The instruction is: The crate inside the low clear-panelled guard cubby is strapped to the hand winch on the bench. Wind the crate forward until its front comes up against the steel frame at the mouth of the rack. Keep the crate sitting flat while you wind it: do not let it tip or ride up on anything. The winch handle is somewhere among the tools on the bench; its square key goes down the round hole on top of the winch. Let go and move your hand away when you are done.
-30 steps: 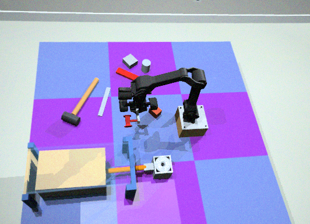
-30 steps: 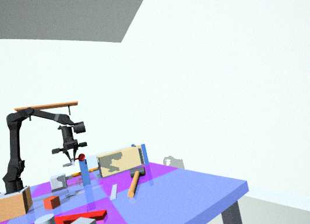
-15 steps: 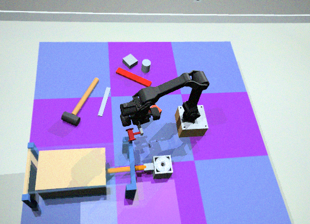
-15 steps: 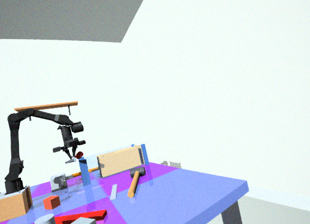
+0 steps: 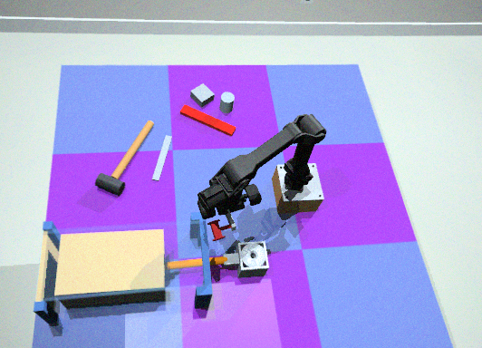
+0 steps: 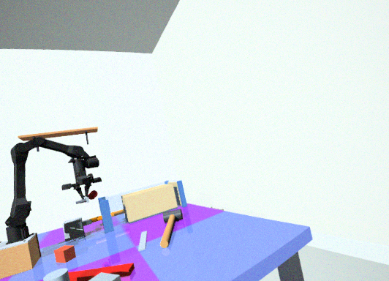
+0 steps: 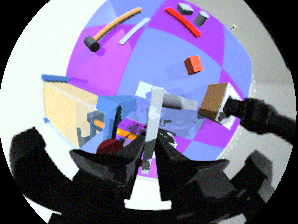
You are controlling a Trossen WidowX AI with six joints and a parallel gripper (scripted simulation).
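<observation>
The red knob is 6 cm to the left of my gripper tip, 1 cm ahead of it and 1 cm above it. From my gripper tip the other things lie so: winch handle 2 cm to the left, 1 cm above; then winch 16 cm below, 12 cm behind, 8 cm to the left; then grey strip 28 cm to the right, 25 cm ahead, 19 cm below.
</observation>
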